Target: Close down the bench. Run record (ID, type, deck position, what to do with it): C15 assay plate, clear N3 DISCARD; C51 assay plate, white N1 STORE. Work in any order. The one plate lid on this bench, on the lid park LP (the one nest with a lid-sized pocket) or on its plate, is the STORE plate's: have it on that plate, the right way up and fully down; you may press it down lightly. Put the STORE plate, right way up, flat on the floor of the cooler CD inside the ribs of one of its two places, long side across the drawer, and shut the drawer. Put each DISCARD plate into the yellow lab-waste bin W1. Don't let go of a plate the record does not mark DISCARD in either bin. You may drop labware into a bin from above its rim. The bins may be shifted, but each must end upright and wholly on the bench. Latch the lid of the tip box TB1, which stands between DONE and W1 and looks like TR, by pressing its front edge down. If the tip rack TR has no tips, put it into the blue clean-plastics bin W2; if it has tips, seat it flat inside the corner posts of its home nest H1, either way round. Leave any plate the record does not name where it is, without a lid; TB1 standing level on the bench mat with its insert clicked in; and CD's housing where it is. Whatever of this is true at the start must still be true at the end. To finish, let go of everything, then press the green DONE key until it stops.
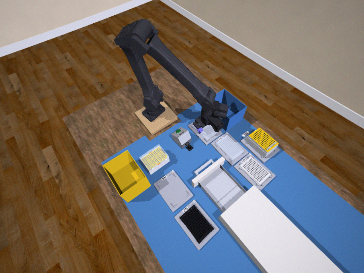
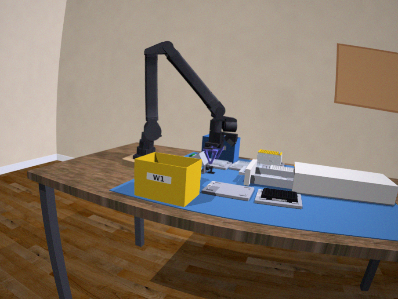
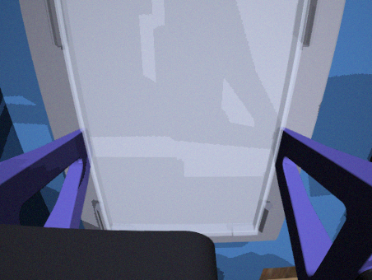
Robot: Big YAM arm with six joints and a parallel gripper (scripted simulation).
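Now: hand 10 mm above the lid park nest LP. Round my hand: N3 label (100 mm ahead, 10 mm to the left, 10 mm below); then clear plate lid (right at my hand); then blue bin W2 (20 mm ahead, 150 mm to the left, 20 mm above).
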